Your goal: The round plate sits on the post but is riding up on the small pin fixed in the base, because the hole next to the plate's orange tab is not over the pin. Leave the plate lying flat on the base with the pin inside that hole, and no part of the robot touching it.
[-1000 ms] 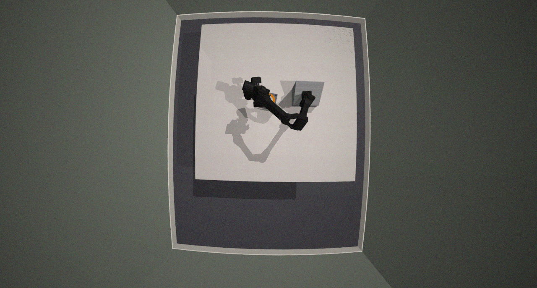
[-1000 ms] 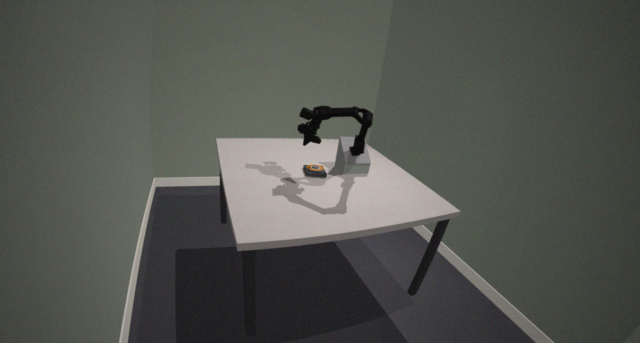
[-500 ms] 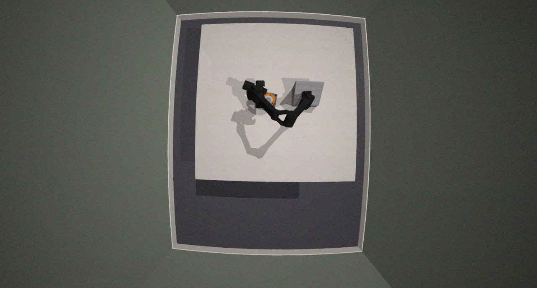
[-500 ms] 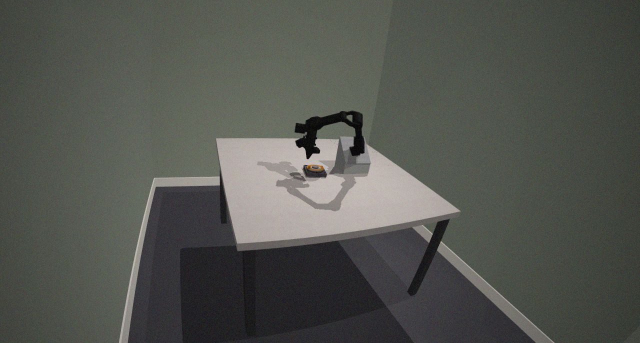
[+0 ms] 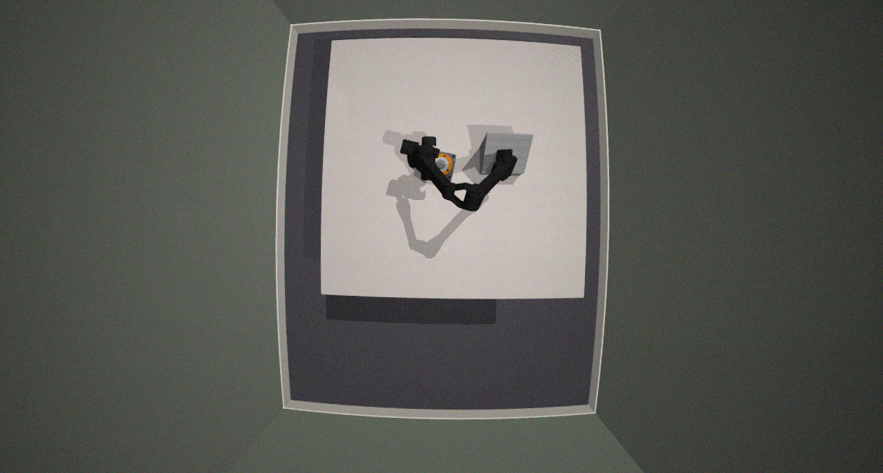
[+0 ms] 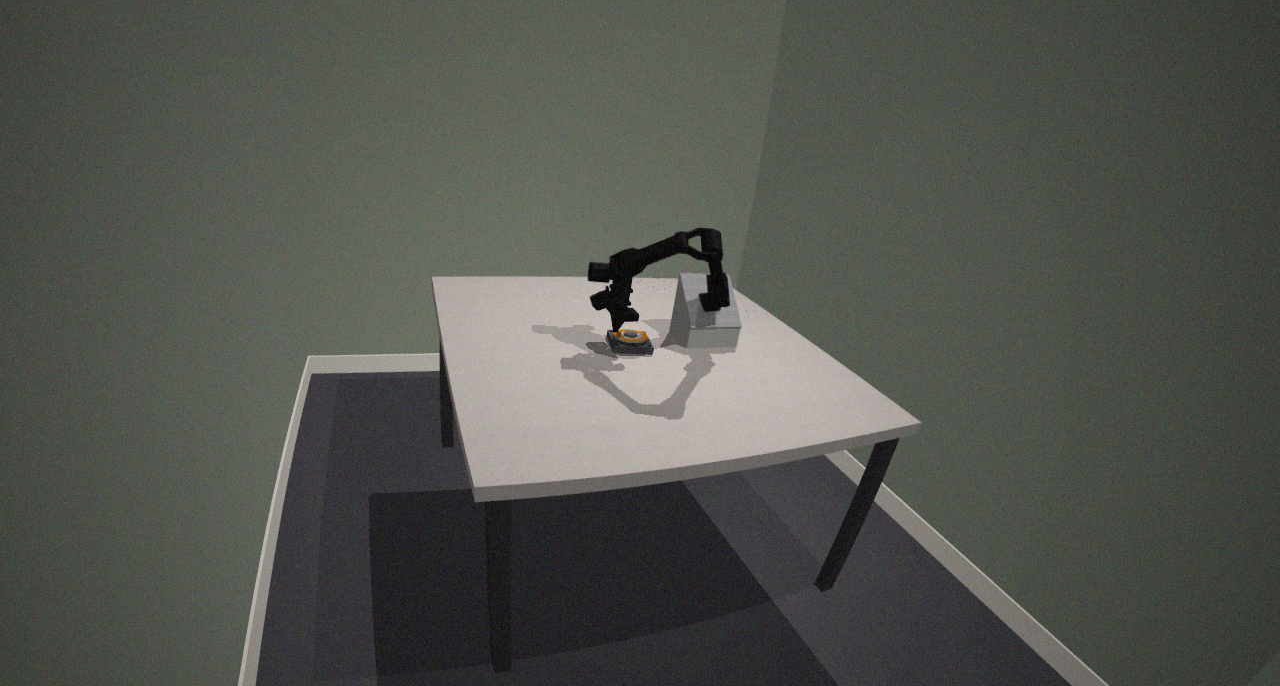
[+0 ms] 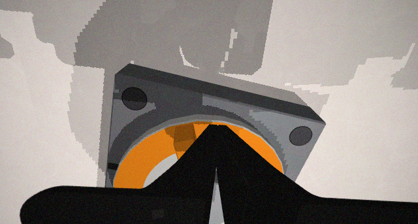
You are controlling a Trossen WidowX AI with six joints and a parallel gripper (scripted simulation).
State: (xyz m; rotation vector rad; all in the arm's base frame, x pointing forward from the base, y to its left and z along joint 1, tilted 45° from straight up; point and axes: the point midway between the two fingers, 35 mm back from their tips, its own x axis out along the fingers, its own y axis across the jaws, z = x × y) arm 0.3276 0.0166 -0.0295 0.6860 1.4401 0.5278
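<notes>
Right now my gripper tip is 3 cm past the round plate, 1 cm to the right of it and 1 cm above it.
</notes>
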